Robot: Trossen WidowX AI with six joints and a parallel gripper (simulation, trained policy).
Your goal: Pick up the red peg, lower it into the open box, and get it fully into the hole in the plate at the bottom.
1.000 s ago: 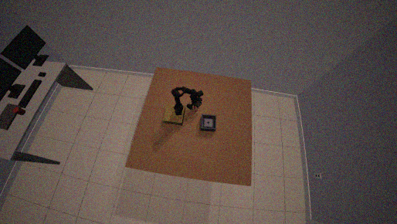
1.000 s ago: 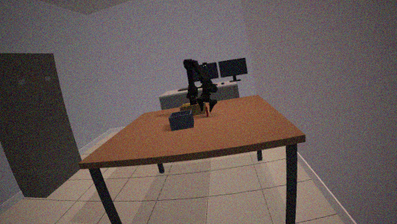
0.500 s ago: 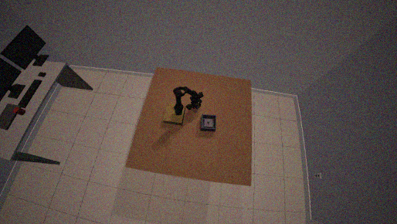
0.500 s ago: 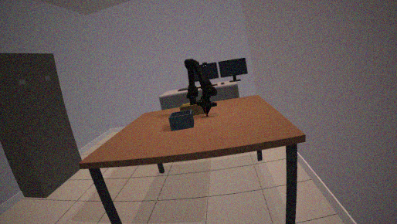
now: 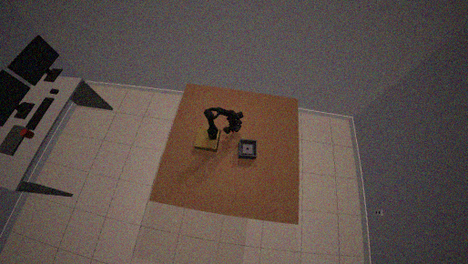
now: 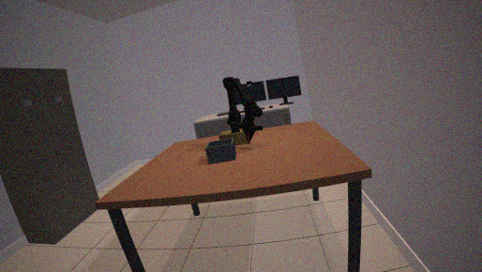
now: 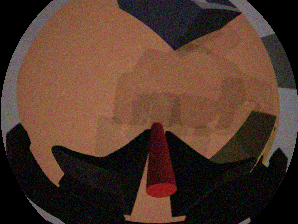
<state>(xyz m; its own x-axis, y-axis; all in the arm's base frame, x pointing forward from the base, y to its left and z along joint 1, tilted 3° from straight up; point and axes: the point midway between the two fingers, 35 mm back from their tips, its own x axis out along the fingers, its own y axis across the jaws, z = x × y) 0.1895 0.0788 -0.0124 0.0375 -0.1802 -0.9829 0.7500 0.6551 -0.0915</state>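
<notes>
The plate lies 13 cm ahead of my gripper tip and 18 cm to the right of it. Round my gripper tip: dark box 13 cm ahead, 18 cm to the right, 2 cm below; red peg 2 cm above.
</notes>
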